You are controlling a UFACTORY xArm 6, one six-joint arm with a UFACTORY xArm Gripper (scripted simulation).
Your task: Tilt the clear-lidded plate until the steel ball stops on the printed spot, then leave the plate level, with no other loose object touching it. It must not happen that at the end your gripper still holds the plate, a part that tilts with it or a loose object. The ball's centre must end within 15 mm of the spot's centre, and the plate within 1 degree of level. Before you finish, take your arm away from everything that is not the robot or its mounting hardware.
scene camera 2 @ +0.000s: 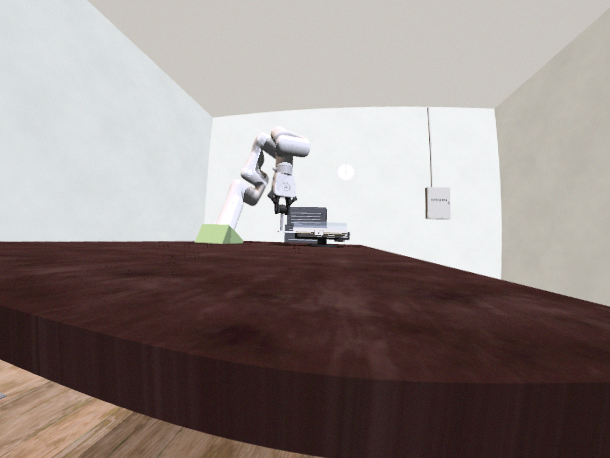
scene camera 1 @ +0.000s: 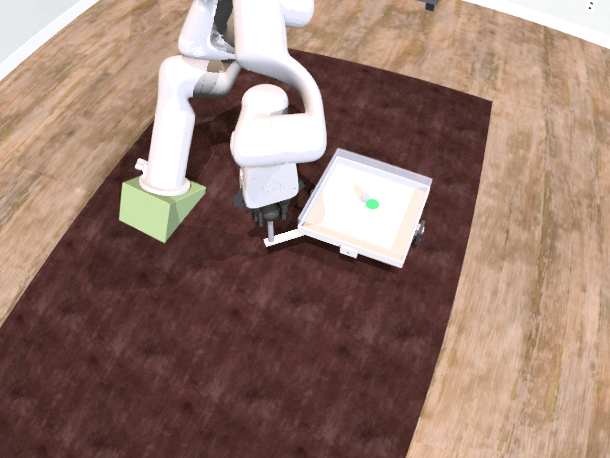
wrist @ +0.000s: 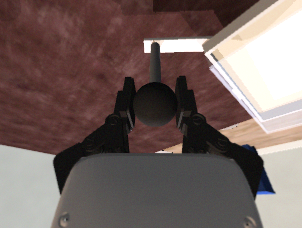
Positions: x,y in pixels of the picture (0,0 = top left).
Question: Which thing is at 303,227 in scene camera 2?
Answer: A square white plate.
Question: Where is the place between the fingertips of my gripper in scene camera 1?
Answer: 270,218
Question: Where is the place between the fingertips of my gripper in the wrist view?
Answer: At 155,87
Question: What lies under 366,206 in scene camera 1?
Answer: A square white plate.
